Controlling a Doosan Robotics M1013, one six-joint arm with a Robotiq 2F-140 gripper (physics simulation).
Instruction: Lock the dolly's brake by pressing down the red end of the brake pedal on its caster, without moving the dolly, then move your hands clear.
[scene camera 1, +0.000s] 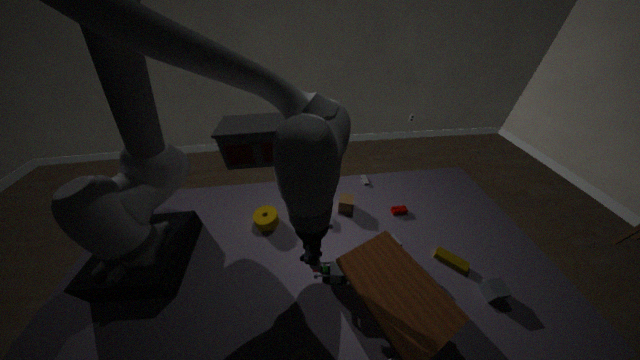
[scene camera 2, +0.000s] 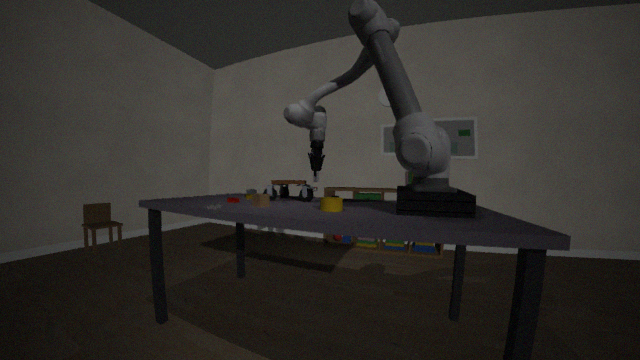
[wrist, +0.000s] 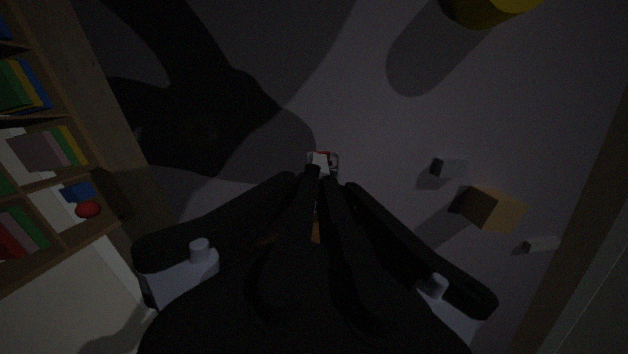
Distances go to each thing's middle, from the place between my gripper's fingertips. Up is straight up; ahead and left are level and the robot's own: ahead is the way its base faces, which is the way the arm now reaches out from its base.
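There is the tan block (wrist: 492, 210), and I find my hand 280 mm to the right of it, 90 mm above it and still 200 mm short of it.
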